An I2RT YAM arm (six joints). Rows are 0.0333 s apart.
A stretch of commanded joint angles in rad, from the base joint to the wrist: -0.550 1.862 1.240 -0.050 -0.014 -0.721; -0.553 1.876 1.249 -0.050 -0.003 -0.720; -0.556 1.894 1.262 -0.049 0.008 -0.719; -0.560 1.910 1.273 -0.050 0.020 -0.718; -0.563 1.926 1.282 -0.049 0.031 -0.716; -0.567 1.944 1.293 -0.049 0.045 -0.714; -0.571 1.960 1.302 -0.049 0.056 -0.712; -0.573 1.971 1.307 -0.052 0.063 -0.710; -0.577 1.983 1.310 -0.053 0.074 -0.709; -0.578 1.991 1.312 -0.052 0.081 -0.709; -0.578 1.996 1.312 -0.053 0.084 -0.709; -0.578 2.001 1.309 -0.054 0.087 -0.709; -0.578 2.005 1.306 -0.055 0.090 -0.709; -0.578 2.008 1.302 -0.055 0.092 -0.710; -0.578 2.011 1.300 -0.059 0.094 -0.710; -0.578 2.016 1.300 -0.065 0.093 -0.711
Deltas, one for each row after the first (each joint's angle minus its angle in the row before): -0.003 0.014 0.009 0.000 0.011 0.001; -0.003 0.018 0.013 0.001 0.011 0.001; -0.004 0.016 0.011 -0.001 0.012 0.001; -0.003 0.016 0.009 0.001 0.011 0.002; -0.004 0.018 0.011 0.000 0.014 0.002; -0.004 0.016 0.009 0.000 0.011 0.002; -0.002 0.011 0.005 -0.003 0.007 0.002; -0.004 0.012 0.003 -0.001 0.011 0.001; -0.001 0.008 0.002 0.001 0.007 0.000; 0.000 0.005 0.000 -0.001 0.003 0.000; 0.000 0.005 -0.003 -0.001 0.003 0.000; 0.000 0.004 -0.003 -0.001 0.003 0.000; 0.000 0.003 -0.004 0.000 0.002 -0.001; 0.000 0.003 -0.002 -0.004 0.002 0.000; 0.000 0.005 0.000 -0.006 -0.001 -0.001
